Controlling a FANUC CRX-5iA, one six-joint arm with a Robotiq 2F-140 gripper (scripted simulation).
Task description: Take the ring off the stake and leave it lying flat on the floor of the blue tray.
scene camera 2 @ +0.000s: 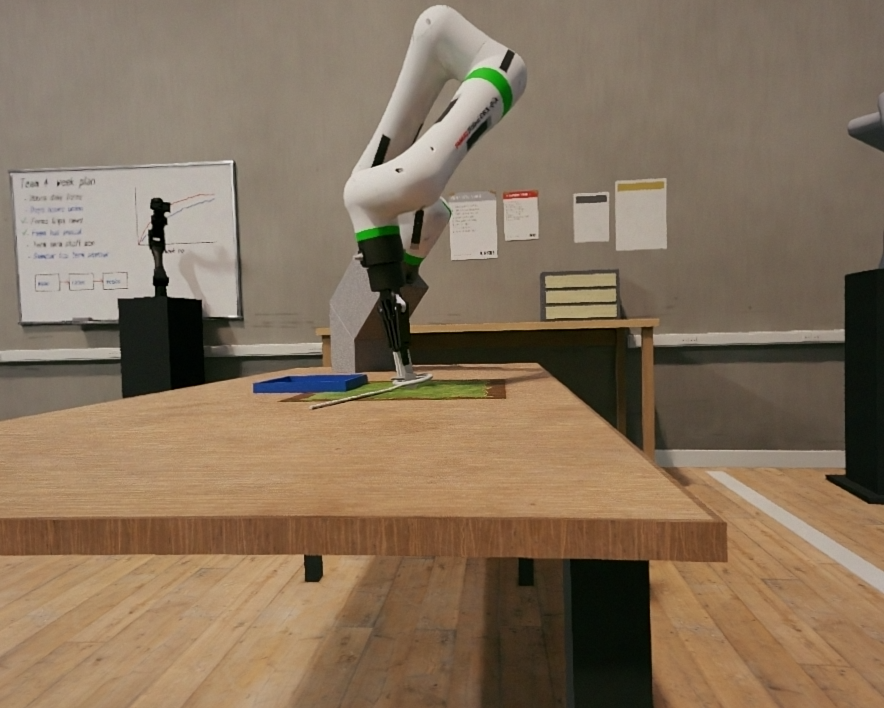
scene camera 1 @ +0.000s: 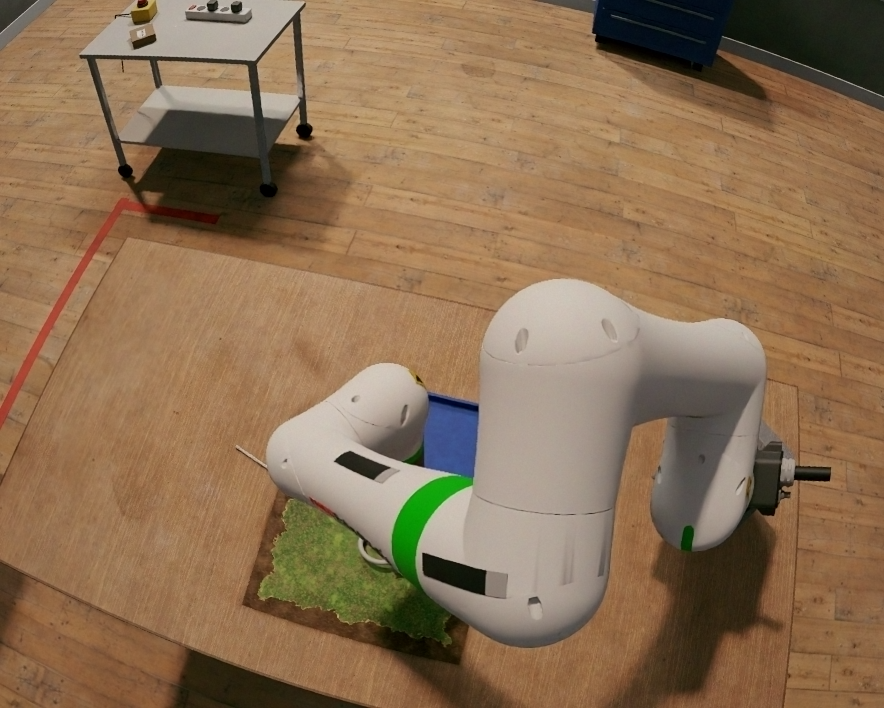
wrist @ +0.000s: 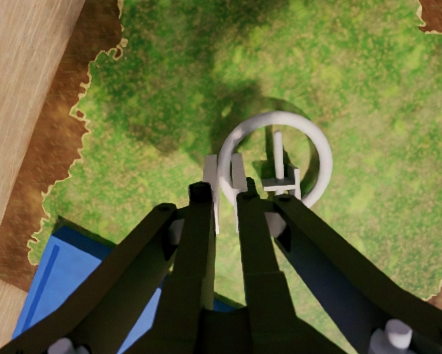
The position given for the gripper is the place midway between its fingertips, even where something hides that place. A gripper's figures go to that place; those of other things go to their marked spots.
Labels:
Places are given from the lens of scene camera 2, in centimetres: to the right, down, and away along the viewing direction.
gripper [scene camera 2: 406, 380]: -8, 6, 124
blue tray [scene camera 2: 331, 383]: -22, 6, 116

